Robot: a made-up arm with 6 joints. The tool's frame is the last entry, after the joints. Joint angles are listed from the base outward. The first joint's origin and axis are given. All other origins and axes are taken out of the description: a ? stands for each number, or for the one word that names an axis. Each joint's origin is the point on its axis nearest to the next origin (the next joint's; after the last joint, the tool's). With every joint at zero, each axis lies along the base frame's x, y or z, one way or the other. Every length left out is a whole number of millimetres.
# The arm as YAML. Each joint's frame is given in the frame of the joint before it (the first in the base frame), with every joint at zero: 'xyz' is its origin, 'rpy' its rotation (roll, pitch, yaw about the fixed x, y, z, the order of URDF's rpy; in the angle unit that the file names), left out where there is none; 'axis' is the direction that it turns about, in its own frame. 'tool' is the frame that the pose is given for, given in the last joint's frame.
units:
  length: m
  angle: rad
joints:
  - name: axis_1
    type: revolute
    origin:
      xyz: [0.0, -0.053, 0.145]
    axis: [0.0, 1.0, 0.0]
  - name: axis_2
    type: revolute
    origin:
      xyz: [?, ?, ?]
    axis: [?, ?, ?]
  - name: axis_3
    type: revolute
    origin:
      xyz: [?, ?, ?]
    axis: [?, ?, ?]
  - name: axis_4
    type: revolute
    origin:
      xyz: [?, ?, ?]
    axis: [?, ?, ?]
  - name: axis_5
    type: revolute
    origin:
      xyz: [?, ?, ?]
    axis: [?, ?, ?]
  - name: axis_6
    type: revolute
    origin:
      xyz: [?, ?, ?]
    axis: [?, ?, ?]
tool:
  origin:
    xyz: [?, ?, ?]
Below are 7 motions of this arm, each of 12 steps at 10 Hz.
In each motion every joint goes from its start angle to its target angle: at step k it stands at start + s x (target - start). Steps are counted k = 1, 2, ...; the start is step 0. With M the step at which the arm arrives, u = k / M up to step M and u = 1 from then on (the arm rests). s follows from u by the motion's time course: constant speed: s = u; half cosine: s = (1 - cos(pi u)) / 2; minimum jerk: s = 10 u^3 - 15 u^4 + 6 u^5.
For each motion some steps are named. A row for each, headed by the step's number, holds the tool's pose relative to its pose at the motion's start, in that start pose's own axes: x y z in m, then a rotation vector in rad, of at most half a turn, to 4 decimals.
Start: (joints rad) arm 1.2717 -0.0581 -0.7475 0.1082 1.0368 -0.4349
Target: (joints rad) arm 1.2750 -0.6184 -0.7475 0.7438 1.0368 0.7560
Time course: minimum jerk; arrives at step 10
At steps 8, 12:
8: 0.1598 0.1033 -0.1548 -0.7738 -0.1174 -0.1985
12: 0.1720 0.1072 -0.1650 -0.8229 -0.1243 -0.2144

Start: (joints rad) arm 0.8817 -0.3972 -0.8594 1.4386 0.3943 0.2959
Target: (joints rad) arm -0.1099 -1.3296 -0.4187 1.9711 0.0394 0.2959
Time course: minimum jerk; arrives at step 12
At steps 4, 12:
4: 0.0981 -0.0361 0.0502 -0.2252 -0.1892 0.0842
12: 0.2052 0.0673 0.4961 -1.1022 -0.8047 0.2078

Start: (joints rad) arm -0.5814 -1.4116 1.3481 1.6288 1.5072 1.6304
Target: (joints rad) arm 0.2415 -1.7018 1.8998 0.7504 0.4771 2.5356
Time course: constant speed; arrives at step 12
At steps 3, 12:
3: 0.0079 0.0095 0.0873 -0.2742 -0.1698 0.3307
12: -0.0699 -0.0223 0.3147 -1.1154 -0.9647 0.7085

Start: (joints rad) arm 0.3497 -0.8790 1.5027 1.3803 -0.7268 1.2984
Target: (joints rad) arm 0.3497 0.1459 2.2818 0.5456 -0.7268 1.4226
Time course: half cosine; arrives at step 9
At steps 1, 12:
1: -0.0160 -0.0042 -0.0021 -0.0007 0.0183 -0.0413
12: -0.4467 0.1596 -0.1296 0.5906 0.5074 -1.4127

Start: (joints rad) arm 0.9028 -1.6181 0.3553 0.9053 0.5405 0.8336
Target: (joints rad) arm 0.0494 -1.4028 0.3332 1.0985 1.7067 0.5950
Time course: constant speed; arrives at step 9
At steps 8, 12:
8: -0.0077 -0.0840 -0.0368 0.4544 -1.0251 -1.3906
12: 0.0075 -0.0855 -0.0441 0.4626 -1.1679 -1.5678

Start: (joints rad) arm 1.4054 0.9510 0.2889 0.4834 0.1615 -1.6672
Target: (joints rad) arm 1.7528 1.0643 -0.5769 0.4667 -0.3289 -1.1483
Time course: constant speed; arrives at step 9
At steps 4, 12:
4: -0.0426 0.0283 -0.0197 0.1152 0.0239 -0.5690
12: -0.0775 0.0732 -0.0353 0.3024 0.4075 -1.1828

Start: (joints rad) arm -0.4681 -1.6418 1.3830 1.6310 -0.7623 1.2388
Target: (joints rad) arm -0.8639 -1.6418 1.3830 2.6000 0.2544 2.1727
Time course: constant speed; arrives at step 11
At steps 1, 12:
1: -0.0114 -0.0065 -0.0060 -0.1181 -0.0678 -0.0835
12: -0.0898 -0.0023 -0.1661 -0.9784 -0.4587 -1.1879

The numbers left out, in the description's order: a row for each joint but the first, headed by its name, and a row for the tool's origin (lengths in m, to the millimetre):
axis_2: xyz 0.151 0.0 0.003, axis 0.0 0.0 1.0
axis_3: xyz -0.259 0.323 0.0, axis 0.0 -1.0 0.0
axis_4: xyz -0.048 0.0 -0.153, axis 0.0 0.0 1.0
axis_5: xyz -0.031 -0.162 0.0, axis 0.0 -1.0 0.0
axis_6: xyz 0.008 0.0 0.082, axis -1.0 0.0 0.0
tool: xyz 0.0 -0.055 0.056

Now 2 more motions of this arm.
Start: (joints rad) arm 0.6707 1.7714 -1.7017 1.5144 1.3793 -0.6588
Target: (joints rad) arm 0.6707 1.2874 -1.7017 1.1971 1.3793 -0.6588
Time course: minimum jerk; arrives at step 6
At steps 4, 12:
4: 0.0938 0.0025 -0.0878 -0.1811 -0.3596 0.1456
12: 0.1205 0.0074 -0.1093 -0.2239 -0.4622 0.1707

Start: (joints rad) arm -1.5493 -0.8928 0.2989 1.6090 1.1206 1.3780
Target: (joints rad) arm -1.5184 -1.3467 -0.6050 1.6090 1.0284 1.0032
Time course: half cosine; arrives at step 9
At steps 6, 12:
6: -0.0279 0.0652 -0.0314 0.2774 0.7414 -0.2074
12: -0.0354 0.0885 -0.0432 0.3578 0.9494 -0.3720

